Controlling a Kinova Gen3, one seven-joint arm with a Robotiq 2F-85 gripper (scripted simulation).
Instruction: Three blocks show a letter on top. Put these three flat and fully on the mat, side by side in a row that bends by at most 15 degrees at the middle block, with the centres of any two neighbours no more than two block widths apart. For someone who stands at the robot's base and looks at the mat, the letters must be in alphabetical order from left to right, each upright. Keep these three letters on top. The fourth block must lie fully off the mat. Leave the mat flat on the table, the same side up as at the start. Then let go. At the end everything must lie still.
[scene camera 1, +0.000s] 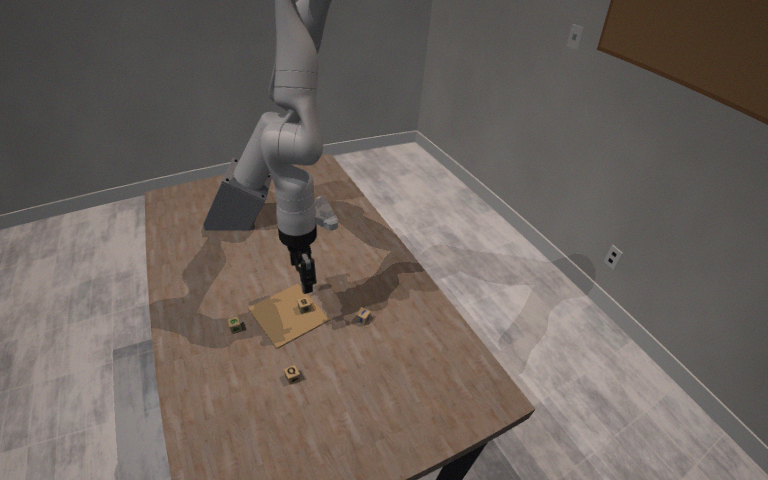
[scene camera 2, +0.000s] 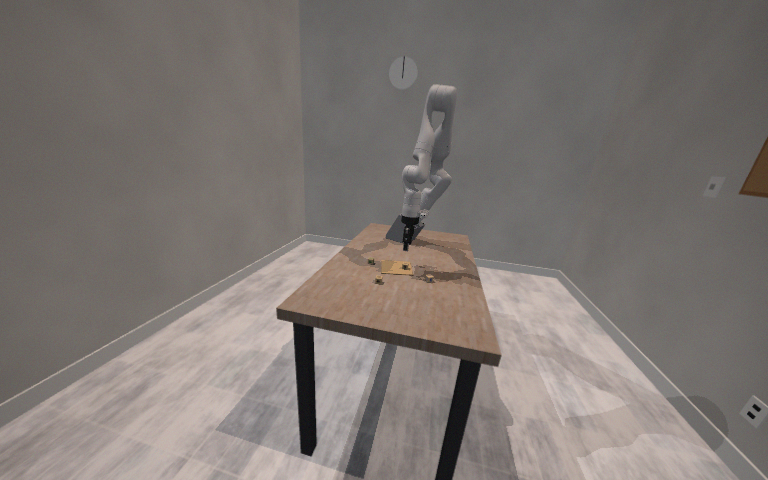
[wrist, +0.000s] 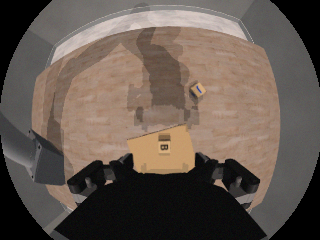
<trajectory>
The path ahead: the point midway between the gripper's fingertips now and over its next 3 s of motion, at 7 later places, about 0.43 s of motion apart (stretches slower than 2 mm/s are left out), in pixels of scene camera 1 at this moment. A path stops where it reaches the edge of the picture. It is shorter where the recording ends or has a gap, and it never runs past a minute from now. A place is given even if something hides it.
My gripper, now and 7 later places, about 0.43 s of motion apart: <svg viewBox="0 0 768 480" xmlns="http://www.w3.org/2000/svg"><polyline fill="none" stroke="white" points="301,277 305,277 321,279 341,284 357,288 364,290 364,293 363,296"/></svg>
</trajectory>
